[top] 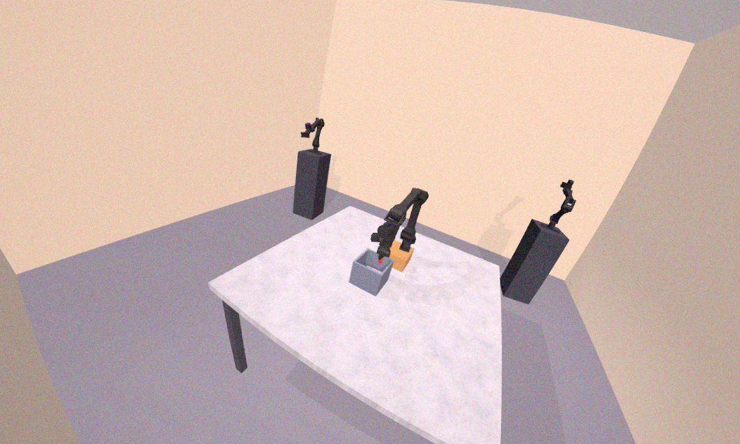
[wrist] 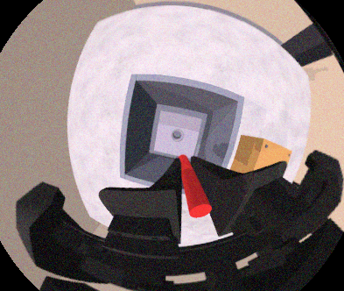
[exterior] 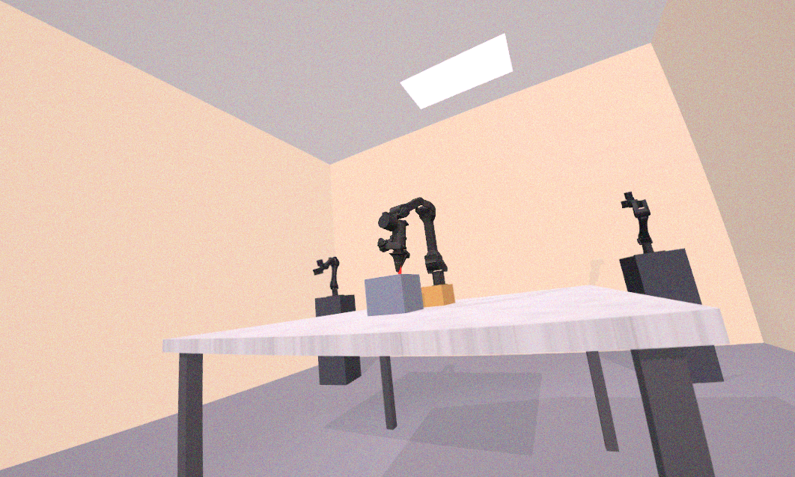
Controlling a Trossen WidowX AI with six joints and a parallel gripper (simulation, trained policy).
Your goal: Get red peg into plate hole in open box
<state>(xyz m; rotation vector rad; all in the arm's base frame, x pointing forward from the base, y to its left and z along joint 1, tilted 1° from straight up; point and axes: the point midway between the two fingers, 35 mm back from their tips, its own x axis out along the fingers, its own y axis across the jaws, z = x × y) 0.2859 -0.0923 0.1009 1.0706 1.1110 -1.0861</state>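
The pale plate is 1 cm ahead of my gripper tip, 2 cm to the right of it and 11 cm below it. The rest, counted from my gripper tip: red peg (1 cm to the left, 2 cm above).
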